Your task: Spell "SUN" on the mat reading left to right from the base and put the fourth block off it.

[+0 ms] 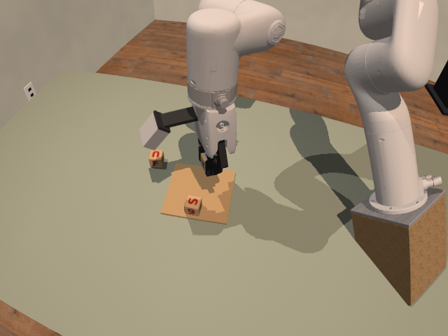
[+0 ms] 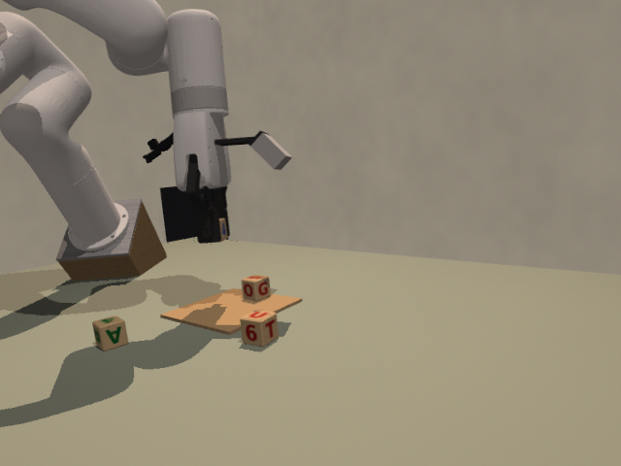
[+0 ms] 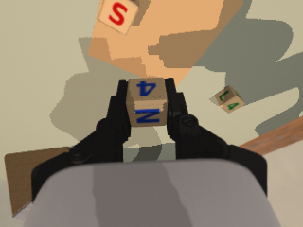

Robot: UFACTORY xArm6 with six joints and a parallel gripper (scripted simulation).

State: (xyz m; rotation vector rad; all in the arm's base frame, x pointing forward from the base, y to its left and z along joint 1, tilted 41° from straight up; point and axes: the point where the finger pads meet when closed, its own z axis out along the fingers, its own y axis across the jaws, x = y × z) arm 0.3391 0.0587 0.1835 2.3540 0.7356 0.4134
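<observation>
Now: hand 2 cm short of the tan mat and 12 cm above it. Round my hand: U block: 13 cm ahead, 8 cm to the right, 10 cm below; N block: 1 cm below; S block: 3 cm ahead, 4 cm to the left, 10 cm below.
</observation>
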